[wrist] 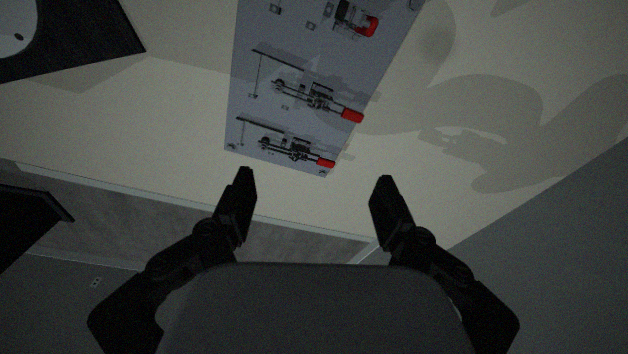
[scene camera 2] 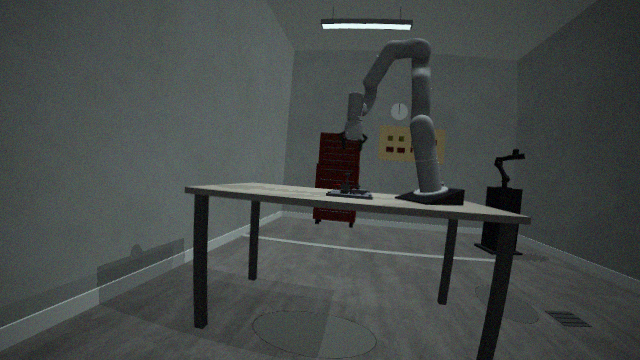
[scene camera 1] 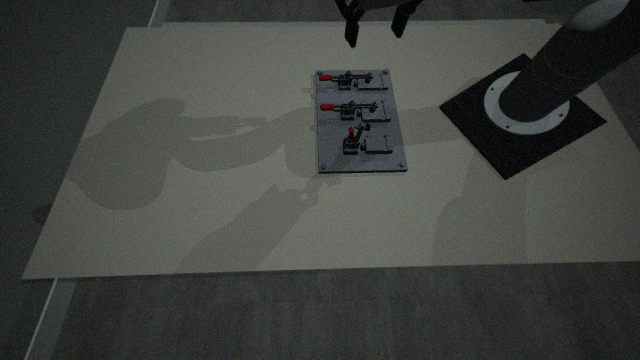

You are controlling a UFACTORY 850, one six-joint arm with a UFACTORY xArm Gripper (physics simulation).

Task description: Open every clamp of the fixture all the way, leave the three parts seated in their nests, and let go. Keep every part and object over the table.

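The grey fixture plate (scene camera 1: 330, 157) (wrist: 245, 30) lies on the table. The back clamp (scene camera 1: 345, 80) (wrist: 298, 152) and the middle clamp (scene camera 1: 347, 108) (wrist: 318, 100) lie flat, red handles pointing left in scene camera 1, arms over their parts. The front clamp (scene camera 1: 351, 145) (wrist: 343, 14) has its red handle (scene camera 1: 351, 131) (wrist: 370, 26) upright and its arm raised off its part; whether fully open I cannot tell. The back part (scene camera 1: 371, 84), middle part (scene camera 1: 376, 114) and front part (scene camera 1: 378, 144) sit in their nests. My gripper (scene camera 1: 376, 41) (scene camera 2: 353, 146) (wrist: 315, 185) is open and empty, high above the plate's back side.
The robot's black base plate (scene camera 1: 505, 160) (scene camera 2: 452, 196) stands right of the fixture on the table (scene camera 1: 200, 240) (scene camera 2: 280, 196). The table's back edge shows below the plate in the wrist view. A red tool cabinet (scene camera 2: 335, 170) and a black stand (scene camera 2: 504, 200) are behind the table.
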